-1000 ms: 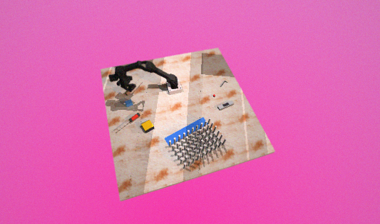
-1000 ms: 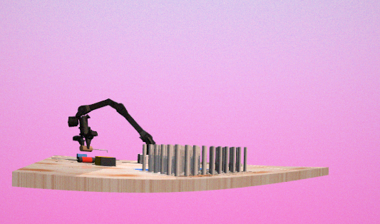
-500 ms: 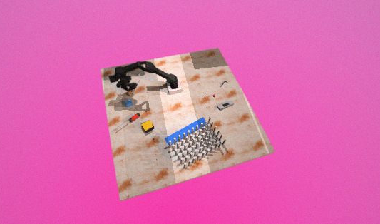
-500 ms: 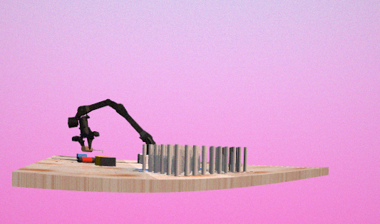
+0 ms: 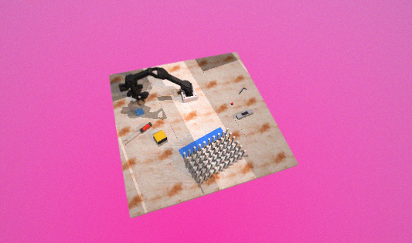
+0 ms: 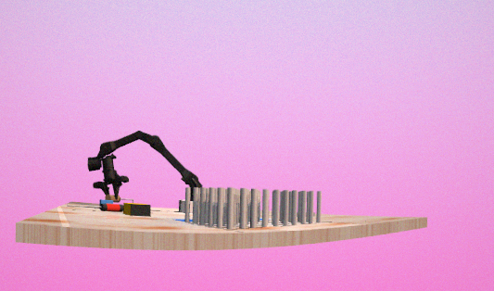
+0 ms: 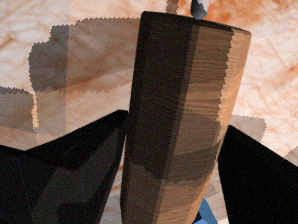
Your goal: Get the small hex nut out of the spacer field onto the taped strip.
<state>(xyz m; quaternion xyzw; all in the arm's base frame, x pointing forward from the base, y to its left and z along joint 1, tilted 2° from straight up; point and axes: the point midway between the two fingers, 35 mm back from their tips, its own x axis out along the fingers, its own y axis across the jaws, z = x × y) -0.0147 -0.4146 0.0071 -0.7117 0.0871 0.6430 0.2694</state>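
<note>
Now: gripper tip 10 cm short of the blue block, 3 cm to the left of it and 2 cm above it. Also, from my gripper tip: yellow block (36 cm ahead, 11 cm to the left, 2 cm below); then brown-handled tool (9 cm behind, 5 cm to the left); then blue taped strip (46 cm ahead, 43 cm to the left, 4 cm below).
</note>
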